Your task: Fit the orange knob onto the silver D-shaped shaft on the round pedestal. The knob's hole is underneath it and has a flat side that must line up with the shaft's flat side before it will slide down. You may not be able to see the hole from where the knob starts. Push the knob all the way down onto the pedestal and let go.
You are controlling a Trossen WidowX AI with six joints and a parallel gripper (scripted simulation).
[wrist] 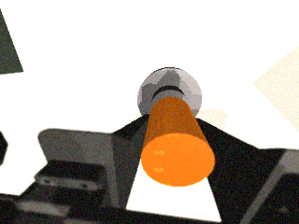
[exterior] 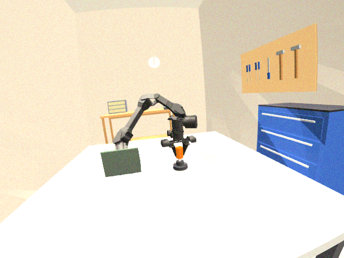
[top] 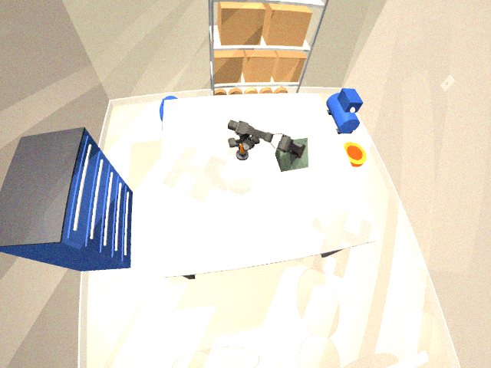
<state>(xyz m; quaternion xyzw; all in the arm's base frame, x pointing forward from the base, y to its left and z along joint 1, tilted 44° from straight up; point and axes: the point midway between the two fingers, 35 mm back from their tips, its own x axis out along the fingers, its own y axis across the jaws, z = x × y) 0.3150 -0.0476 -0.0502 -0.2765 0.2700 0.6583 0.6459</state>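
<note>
The orange knob lies 3 cm above my gripper tip. From my gripper tip the other things lie so: round grey pedestal (4 cm below).
</note>
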